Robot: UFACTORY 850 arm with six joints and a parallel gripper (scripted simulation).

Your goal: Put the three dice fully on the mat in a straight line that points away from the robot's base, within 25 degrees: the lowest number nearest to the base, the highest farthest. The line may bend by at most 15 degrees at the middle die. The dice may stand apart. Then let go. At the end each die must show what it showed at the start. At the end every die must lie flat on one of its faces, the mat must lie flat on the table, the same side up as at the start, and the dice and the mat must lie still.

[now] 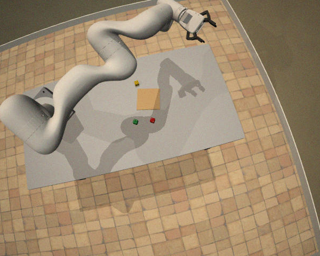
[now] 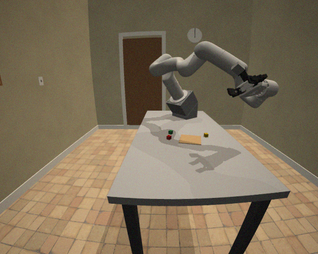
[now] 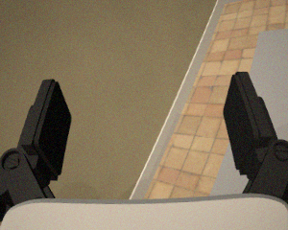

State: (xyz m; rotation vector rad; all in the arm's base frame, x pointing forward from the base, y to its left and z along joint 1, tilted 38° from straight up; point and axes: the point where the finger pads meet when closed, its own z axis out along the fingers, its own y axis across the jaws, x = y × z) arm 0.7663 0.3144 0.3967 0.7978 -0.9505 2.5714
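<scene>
The red die lies 370 mm behind my hand, 360 mm below it and 220 mm to the right of it. Round my hand: green die: 460 mm behind, 360 mm below, 200 mm to the right; yellow die: 390 mm behind, 360 mm below, 40 mm to the left; mat: 370 mm below, 350 mm behind, 80 mm to the right.
</scene>
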